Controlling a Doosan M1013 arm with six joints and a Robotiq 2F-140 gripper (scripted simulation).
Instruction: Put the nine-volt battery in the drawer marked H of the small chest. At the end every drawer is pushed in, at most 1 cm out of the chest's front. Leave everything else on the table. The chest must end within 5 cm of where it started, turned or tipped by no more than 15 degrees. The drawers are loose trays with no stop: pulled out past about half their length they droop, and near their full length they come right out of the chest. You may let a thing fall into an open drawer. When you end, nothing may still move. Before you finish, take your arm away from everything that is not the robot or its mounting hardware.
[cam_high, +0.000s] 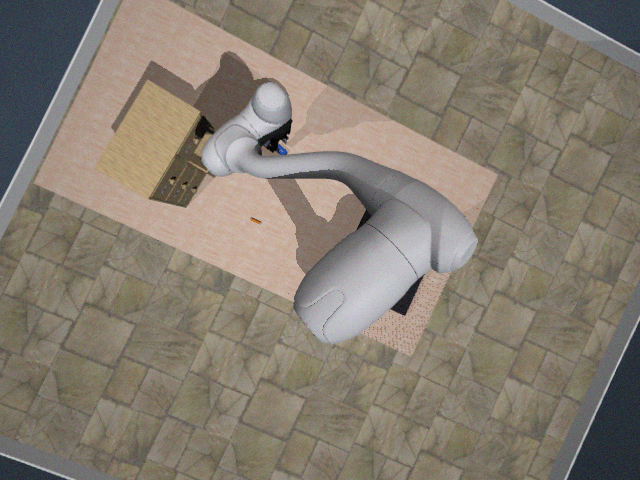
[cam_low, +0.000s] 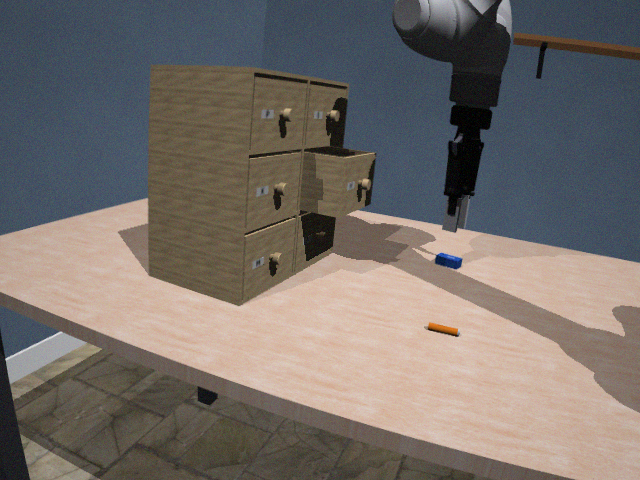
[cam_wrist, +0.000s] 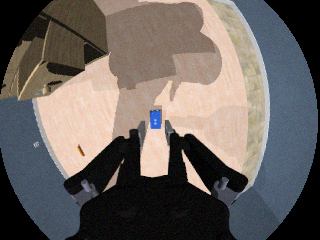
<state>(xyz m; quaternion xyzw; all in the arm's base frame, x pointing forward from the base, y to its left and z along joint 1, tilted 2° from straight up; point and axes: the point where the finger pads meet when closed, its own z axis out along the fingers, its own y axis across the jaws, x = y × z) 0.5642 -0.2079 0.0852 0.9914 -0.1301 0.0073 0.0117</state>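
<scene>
Now: the nine-volt battery 100 mm below my hand and 10 mm ahead of it. The rest, counted from my hand: drawer (230 mm ahead, 150 mm to the left, 30 mm above); then small orange cylinder (310 mm to the left, 100 mm below, 40 mm behind).
</scene>
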